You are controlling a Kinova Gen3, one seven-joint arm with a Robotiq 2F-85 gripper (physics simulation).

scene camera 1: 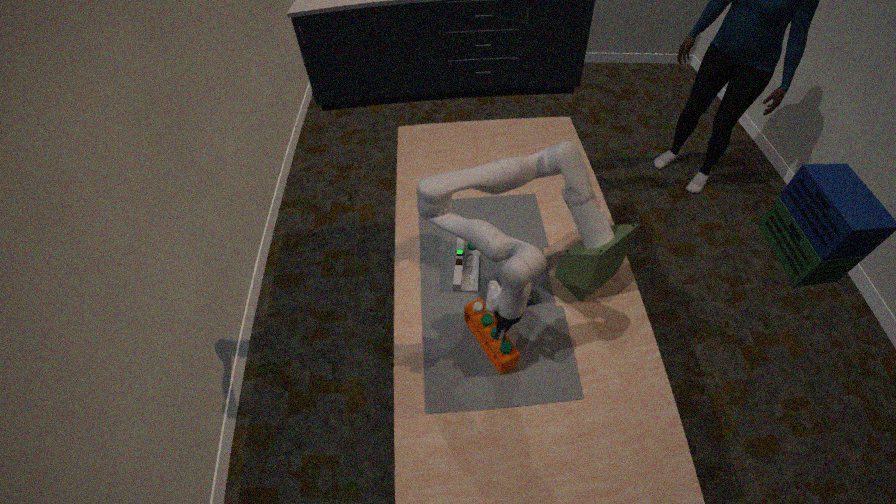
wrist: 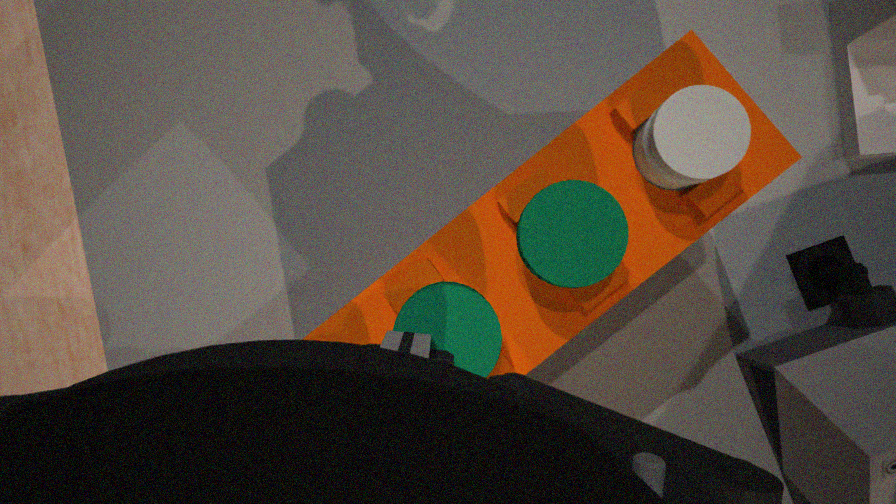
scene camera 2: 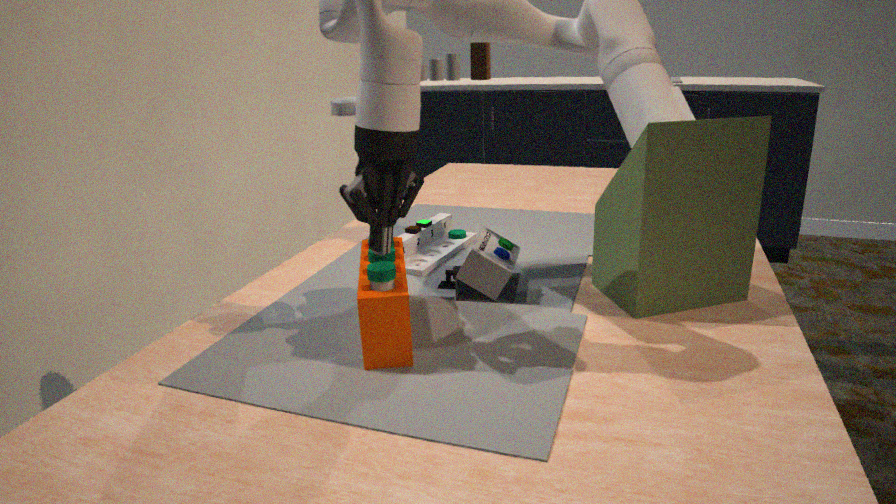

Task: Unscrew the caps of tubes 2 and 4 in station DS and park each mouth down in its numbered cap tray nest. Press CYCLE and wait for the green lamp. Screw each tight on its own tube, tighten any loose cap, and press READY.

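Note:
The orange tube rack [scene camera 2: 383,307] stands on the grey mat. In the wrist view it holds a white cap [wrist: 700,131], a green cap [wrist: 572,233] and another green cap [wrist: 448,325], half hidden by my gripper body. A fourth green cap [scene camera 2: 380,271] sits at the rack's near end. My gripper [scene camera 2: 380,238] points straight down over the second cap from that end [scene camera 2: 382,255]. Its fingertips are pressed together at the cap's top and grip nothing. The white cap tray [scene camera 2: 432,241] lies behind the rack with a lit green lamp [scene camera 2: 424,222] and a green cap [scene camera 2: 457,233] on it.
A tilted grey button box [scene camera 2: 491,263] with a green button [scene camera 2: 505,243] and a blue button [scene camera 2: 501,253] sits right of the tray. The arm's green base block [scene camera 2: 679,213] stands at the right. A person [scene camera 1: 733,81] stands beyond the table, near stacked crates [scene camera 1: 827,219].

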